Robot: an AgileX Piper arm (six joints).
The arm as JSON. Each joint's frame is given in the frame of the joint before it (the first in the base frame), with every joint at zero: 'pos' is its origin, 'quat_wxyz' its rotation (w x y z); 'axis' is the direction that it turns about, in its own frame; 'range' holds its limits. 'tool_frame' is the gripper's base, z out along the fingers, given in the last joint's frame.
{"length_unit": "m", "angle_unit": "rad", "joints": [
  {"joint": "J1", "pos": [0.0, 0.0, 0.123], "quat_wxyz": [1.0, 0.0, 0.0, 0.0], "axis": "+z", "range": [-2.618, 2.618]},
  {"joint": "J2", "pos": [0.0, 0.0, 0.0], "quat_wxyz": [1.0, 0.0, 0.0, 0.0], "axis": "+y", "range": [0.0, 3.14]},
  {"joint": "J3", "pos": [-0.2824, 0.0, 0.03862], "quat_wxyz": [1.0, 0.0, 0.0, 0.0], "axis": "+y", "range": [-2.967, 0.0]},
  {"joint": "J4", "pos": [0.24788, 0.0, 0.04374], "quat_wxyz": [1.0, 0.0, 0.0, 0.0], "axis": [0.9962, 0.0, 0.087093], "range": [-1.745, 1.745]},
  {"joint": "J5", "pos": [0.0, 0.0, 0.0], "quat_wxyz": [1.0, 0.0, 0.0, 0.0], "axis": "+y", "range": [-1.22, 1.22]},
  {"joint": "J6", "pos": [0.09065, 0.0, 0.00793], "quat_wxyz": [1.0, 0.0, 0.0, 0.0], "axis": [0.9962, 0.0, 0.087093], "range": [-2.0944, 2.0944]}
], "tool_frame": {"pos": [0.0, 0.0, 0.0], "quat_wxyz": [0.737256, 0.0, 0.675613, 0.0]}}
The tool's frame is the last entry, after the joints.
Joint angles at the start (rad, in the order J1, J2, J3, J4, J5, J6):
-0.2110, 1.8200, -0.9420, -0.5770, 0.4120, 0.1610
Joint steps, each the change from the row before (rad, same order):
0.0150, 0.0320, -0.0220, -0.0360, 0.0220, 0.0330
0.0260, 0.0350, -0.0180, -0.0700, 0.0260, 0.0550
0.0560, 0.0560, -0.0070, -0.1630, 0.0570, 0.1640
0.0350, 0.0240, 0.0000, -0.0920, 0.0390, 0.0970
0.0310, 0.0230, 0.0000, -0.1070, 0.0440, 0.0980
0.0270, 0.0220, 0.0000, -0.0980, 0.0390, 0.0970
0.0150, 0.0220, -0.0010, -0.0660, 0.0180, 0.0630
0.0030, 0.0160, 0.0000, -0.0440, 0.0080, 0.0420
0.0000, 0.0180, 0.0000, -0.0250, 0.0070, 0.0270
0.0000, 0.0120, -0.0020, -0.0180, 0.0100, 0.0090
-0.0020, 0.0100, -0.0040, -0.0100, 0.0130, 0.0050
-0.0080, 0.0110, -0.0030, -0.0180, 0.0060, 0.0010
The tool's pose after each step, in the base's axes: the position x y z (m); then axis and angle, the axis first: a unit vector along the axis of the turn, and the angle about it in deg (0 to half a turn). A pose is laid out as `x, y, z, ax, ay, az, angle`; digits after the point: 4 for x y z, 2 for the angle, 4 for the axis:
0.3300, -0.0880, 0.1378, -0.0626, 0.9829, -0.1732, 161.67
0.3356, -0.0835, 0.1305, -0.0761, 0.9794, -0.1873, 163.33
0.3401, -0.0728, 0.1155, -0.0889, 0.9711, -0.2216, 166.30
0.3418, -0.0659, 0.1095, -0.0947, 0.9648, -0.2455, 167.37
0.3437, -0.0610, 0.1049, -0.1037, 0.9554, -0.2767, 167.97
0.3460, -0.0567, 0.1009, -0.1084, 0.9460, -0.3054, 167.79
0.3483, -0.0541, 0.0959, -0.1138, 0.9400, -0.3217, 167.48
0.3495, -0.0544, 0.0919, -0.1153, 0.9366, -0.3310, 167.26
0.3496, -0.0553, 0.0866, -0.1150, 0.9347, -0.3364, 167.63
0.3501, -0.0563, 0.0836, -0.1185, 0.9319, -0.3428, 168.06
0.3505, -0.0580, 0.0816, -0.1184, 0.9295, -0.3492, 168.59
0.3509, -0.0615, 0.0791, -0.1223, 0.9269, -0.3549, 169.10

